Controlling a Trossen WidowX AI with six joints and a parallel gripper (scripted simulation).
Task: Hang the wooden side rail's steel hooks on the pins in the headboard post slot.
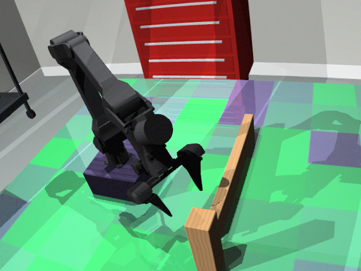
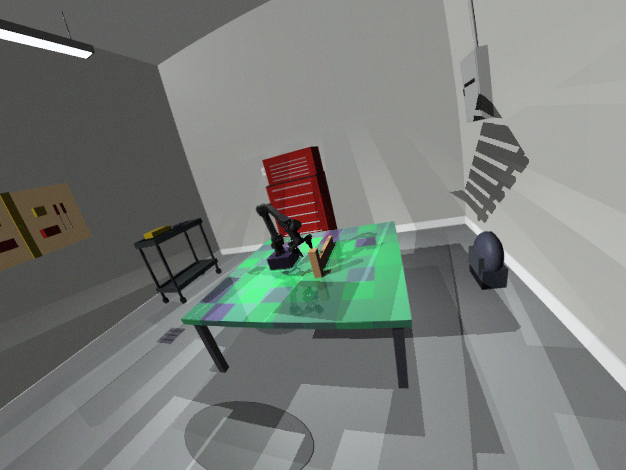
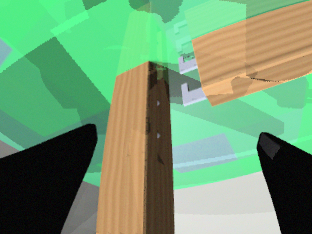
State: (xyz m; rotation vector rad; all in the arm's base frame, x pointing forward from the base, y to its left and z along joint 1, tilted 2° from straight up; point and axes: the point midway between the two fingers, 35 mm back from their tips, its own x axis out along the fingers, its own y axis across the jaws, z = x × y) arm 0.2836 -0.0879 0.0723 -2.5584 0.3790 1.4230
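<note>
My gripper tip is 80 mm short of the wooden headboard post, 50 mm to the left of it and 40 mm above it.
</note>
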